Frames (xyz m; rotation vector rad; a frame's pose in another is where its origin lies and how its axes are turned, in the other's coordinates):
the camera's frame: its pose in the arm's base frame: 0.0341 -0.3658 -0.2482 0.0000 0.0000 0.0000
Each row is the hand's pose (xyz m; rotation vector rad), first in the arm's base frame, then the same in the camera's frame.
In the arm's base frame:
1: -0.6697 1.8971 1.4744 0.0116 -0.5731 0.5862
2: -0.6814 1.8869 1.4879 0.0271 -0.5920 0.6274
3: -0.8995 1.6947 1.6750 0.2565 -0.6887 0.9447
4: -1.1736 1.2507 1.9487 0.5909 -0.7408 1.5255
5: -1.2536 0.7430 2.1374 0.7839 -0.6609 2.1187
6: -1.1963 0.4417 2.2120 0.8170 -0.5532 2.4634
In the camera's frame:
1: -0.7038 2.2629 1.7226 0.0116 -0.5731 0.5862
2: -0.7155 2.2527 1.7361 0.0271 -0.5920 0.6274
3: -0.9336 2.0605 1.9232 0.2565 -0.6887 0.9447
4: -1.2077 1.6165 2.1969 0.5909 -0.7408 1.5255
5: -1.2877 1.1088 2.3856 0.7839 -0.6609 2.1187
6: -1.2304 0.8075 2.4602 0.8170 -0.5532 2.4634

